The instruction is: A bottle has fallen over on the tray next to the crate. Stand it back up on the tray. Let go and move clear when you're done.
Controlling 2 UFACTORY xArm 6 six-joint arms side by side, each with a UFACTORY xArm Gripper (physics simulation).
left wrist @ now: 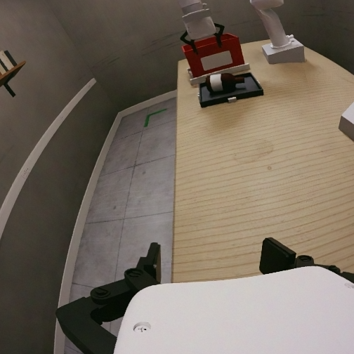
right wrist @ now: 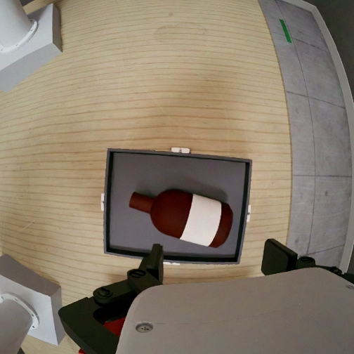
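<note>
A dark red-brown bottle (left wrist: 227, 82) (right wrist: 170, 212) with a white label lies on its side on the dark grey tray (left wrist: 215, 102) (right wrist: 132, 172). In the right wrist view its neck points left and its base lies near the tray's right rim. The red crate (left wrist: 237, 56) (right wrist: 116, 326) stands beside the tray; in the right wrist view it is mostly hidden behind the gripper. My right gripper (left wrist: 208, 50) (right wrist: 215, 259) is open and empty, above the crate side of the tray and apart from the bottle. My left gripper (left wrist: 213, 258) is open and empty, far from the tray.
A white strip (left wrist: 242, 68) stands along the crate's base, between crate and tray. A robot arm base (left wrist: 283, 53) (right wrist: 37, 300) stands on the table beside them, and another base (left wrist: 348, 122) (right wrist: 37, 47) stands farther along. The table edge runs beside the tray. A wall shelf (left wrist: 12, 73) is at upper left.
</note>
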